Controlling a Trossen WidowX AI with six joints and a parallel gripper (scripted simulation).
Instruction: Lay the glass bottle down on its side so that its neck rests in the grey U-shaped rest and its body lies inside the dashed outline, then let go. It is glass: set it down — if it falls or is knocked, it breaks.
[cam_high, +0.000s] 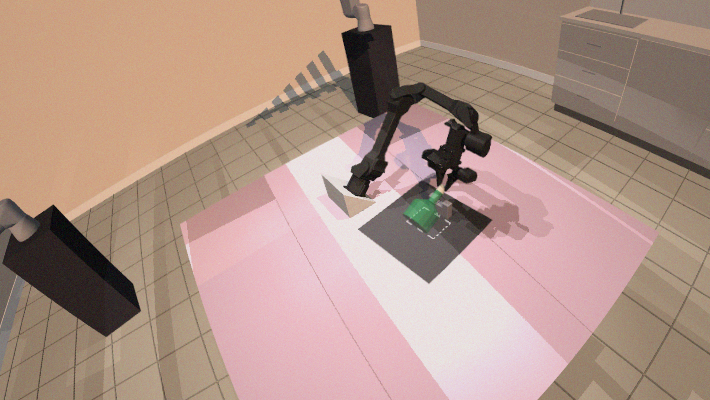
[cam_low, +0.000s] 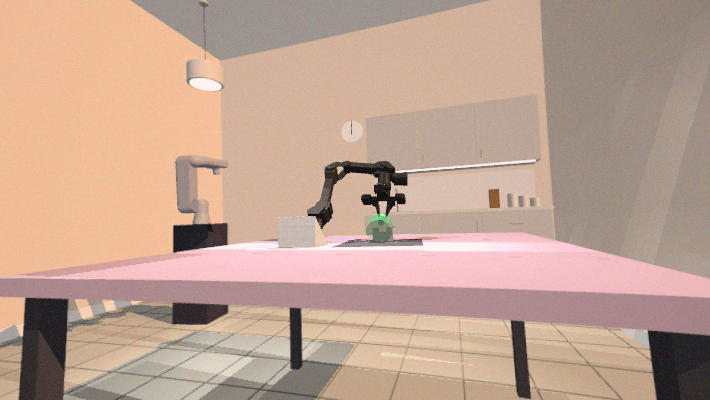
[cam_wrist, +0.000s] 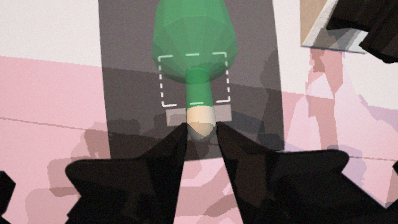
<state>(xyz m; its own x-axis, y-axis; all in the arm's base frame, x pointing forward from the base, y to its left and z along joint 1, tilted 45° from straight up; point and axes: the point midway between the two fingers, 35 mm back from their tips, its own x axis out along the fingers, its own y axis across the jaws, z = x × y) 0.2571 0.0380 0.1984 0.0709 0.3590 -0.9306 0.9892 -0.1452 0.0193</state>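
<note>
Now: the green glass bottle 50 mm to the right of my gripper tip and 20 mm below it. The rest, counted from my gripper tip: dark mat (100 mm below, 80 mm to the right).
</note>
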